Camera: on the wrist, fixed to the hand. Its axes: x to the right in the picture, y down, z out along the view.
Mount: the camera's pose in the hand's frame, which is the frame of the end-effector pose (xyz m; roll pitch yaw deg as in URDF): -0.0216 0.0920 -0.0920 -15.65 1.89 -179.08
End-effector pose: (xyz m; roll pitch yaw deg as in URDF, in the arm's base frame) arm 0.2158 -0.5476 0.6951 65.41 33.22 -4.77
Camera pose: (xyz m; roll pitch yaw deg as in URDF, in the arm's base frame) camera 0.2327 -0.4266 0.7449 -80.23 -31.59 173.66
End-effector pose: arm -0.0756 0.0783 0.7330 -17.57 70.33 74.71
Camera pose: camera -0.1640 -0.0178 0.7145 -1.84 -68.76 -101.29
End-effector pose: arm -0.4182 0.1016 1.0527 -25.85 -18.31 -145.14
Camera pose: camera -0.4087 0.0562 0.9292 10.75 19.60 36.61
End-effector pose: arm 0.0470 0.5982 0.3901 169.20 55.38 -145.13
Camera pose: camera -0.0574 0.6146 0.4690 177.06 -57.04 32.56
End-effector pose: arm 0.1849 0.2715 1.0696 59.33 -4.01 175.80
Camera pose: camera 0.1994 0.1440 1.1002 -75.09 5.76 -5.36
